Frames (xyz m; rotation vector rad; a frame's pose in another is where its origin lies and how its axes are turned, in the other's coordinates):
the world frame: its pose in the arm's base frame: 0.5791 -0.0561 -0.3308 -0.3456 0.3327 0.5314
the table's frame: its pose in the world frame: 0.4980 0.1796 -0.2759 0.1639 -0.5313 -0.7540
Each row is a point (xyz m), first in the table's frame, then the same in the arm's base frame.
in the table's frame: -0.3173 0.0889 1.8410
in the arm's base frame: 0.0681 0.6140 0.8436
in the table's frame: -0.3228 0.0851 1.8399
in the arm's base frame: 0.0625 0.6108 0.8414
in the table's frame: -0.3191 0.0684 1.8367
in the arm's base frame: 0.0640 0.5935 0.8413
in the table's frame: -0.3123 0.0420 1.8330
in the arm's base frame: 0.0668 0.5662 0.8428
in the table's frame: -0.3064 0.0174 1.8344
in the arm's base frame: 0.0679 0.5415 0.8486
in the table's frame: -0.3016 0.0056 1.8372
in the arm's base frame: 0.0697 0.5298 0.8539
